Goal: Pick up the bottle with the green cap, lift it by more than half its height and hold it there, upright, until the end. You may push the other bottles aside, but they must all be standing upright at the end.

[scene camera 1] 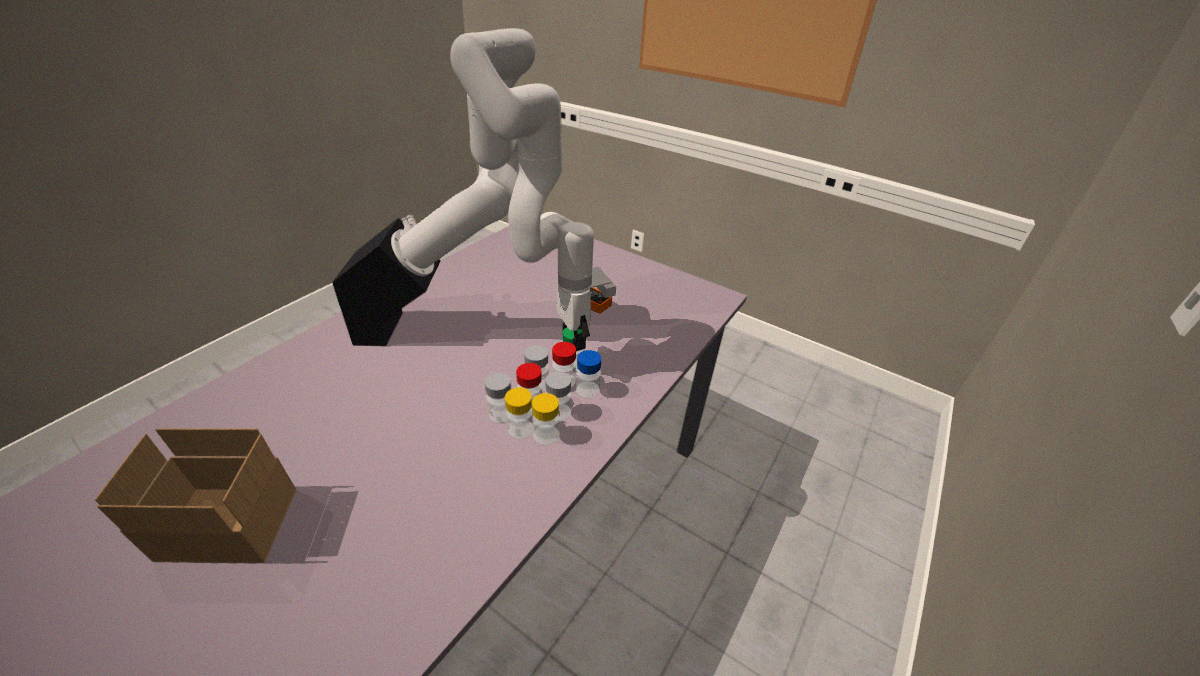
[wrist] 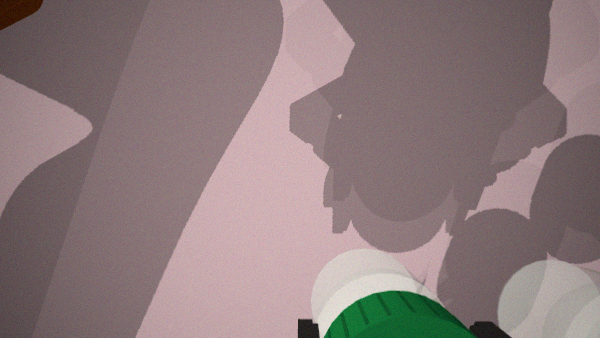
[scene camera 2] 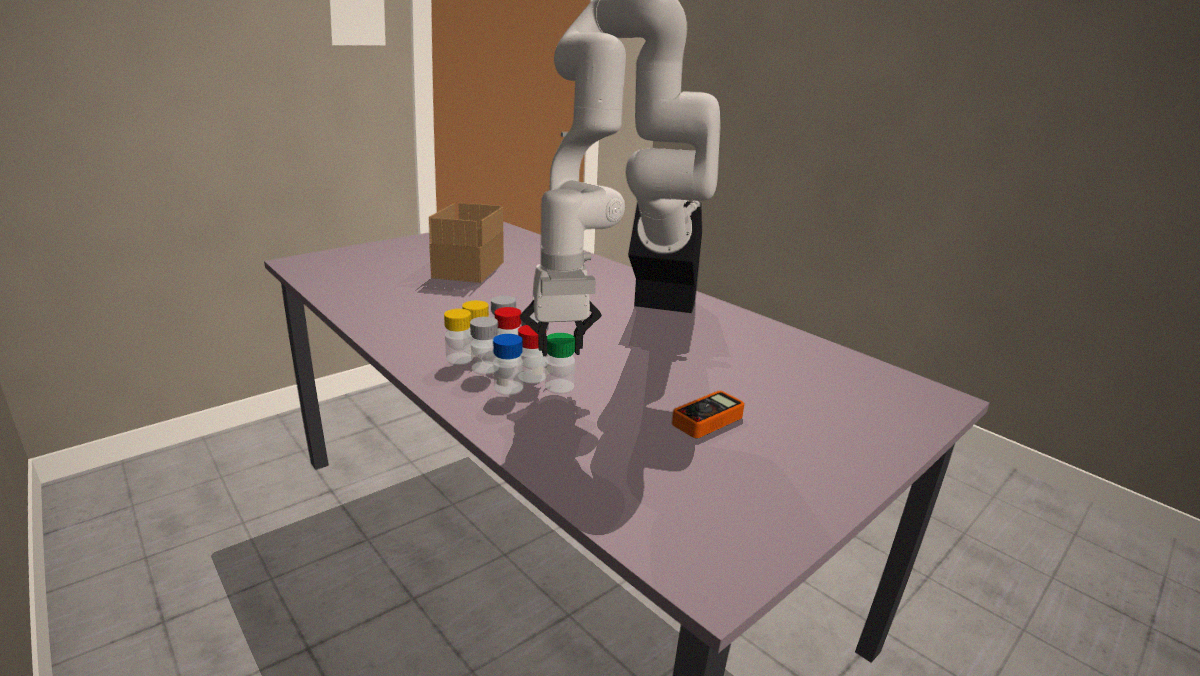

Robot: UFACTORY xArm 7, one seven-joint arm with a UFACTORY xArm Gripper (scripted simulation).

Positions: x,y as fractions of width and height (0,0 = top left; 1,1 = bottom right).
Note:
In view: a cardboard box (scene camera 1: 0.15,0.77), an orange multimeter (scene camera 2: 0.58,0.62), a red-capped bottle (scene camera 2: 0.44,0.53), a blue-capped bottle (scene camera 2: 0.42,0.54), a yellow-capped bottle (scene camera 2: 0.38,0.48) and a grey-capped bottle (scene camera 2: 0.40,0.49).
The cardboard box also shows in scene camera 2 (scene camera 2: 0.38,0.38). The blue-capped bottle also shows in scene camera 1 (scene camera 1: 0.49,0.56). The wrist view does not show the cardboard box: it is out of frame.

